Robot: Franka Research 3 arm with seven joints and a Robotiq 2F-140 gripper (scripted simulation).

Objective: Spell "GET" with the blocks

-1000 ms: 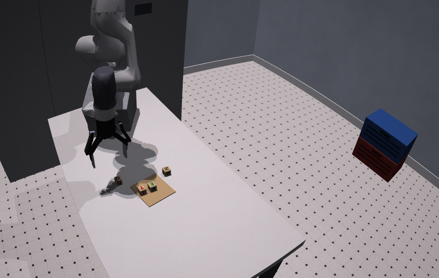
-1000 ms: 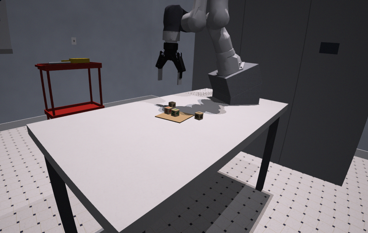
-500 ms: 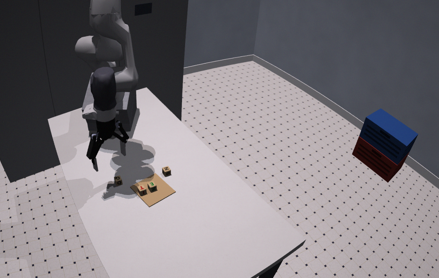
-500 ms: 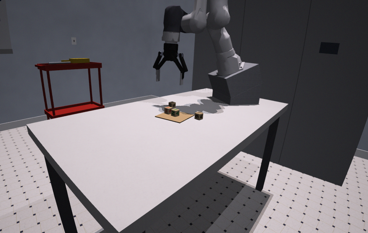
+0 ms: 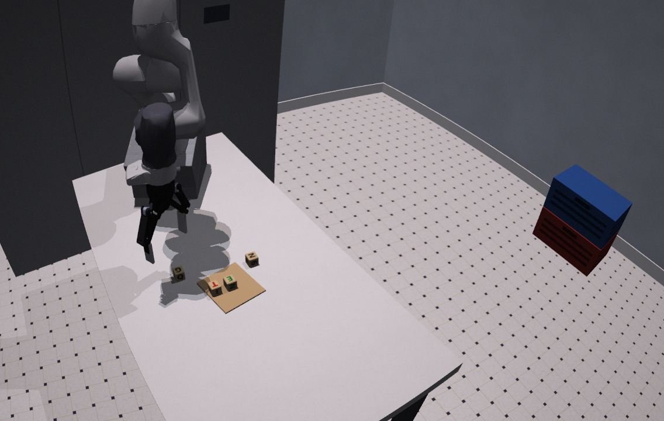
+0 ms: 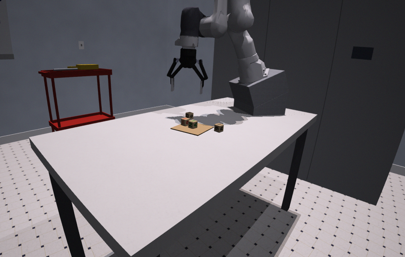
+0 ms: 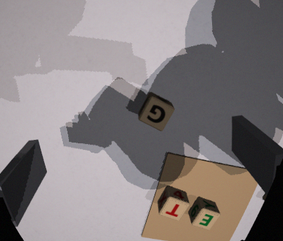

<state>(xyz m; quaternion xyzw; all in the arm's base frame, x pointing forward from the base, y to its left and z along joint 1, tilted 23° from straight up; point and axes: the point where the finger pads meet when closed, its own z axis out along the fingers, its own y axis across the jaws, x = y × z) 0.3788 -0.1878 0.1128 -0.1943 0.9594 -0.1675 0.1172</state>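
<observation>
The G block is 20 mm to the left of my hand and 130 mm below it. Also, from my hand: mat: 120 mm ahead, 120 mm to the left, 140 mm below; then E block: 120 mm ahead, 120 mm to the left, 120 mm below; then T block: 110 mm ahead, 80 mm to the left, 120 mm below.
</observation>
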